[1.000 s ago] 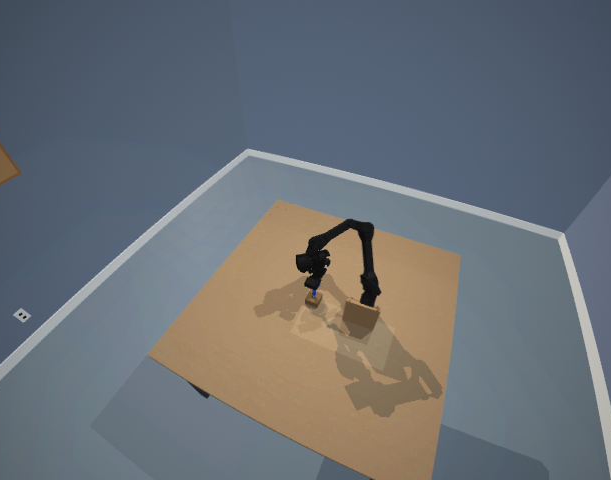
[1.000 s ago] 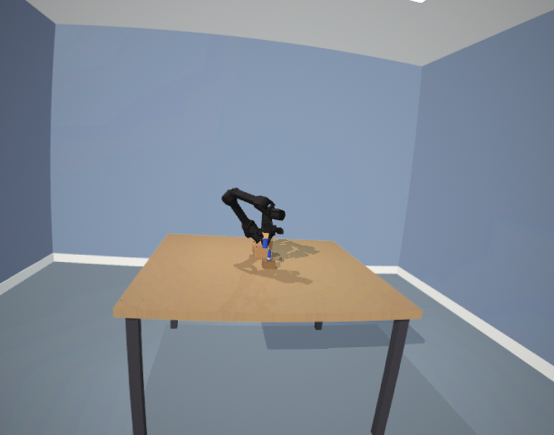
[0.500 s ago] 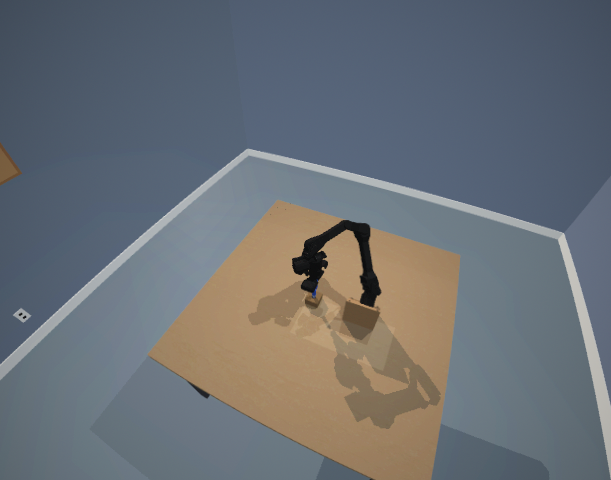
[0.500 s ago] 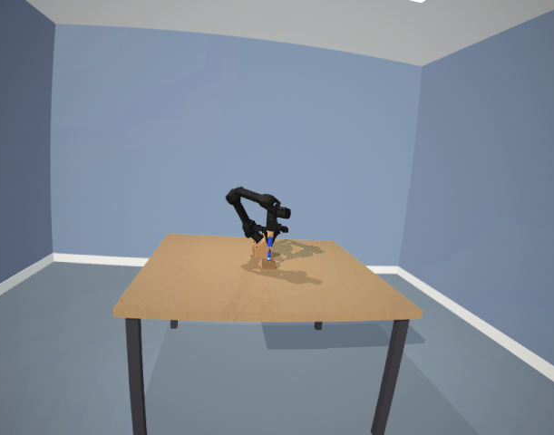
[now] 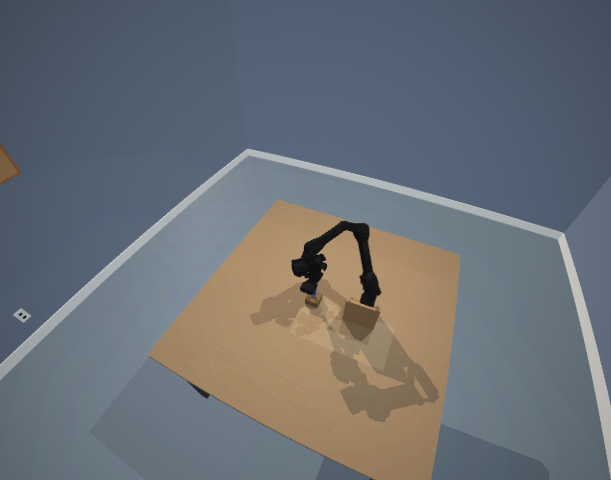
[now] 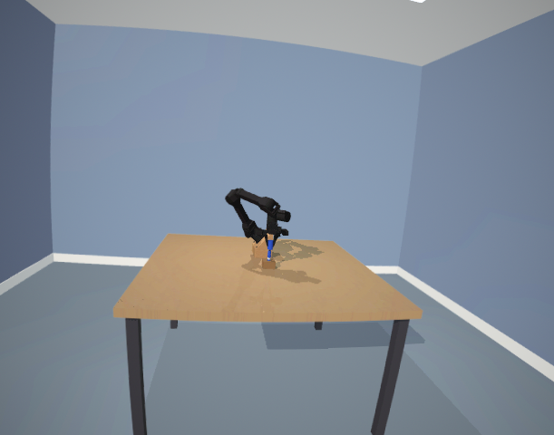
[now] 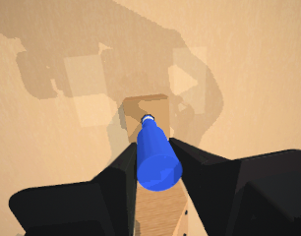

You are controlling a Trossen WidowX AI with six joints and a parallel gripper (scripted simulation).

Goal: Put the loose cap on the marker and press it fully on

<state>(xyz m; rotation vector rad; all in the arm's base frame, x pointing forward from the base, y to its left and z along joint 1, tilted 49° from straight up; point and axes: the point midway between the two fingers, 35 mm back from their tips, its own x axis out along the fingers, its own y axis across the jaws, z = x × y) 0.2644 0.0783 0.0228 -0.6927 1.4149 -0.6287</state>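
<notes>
My gripper tip is now 10 cm above the holder block. Round my gripper tip: blue cap 1 cm above.
</notes>
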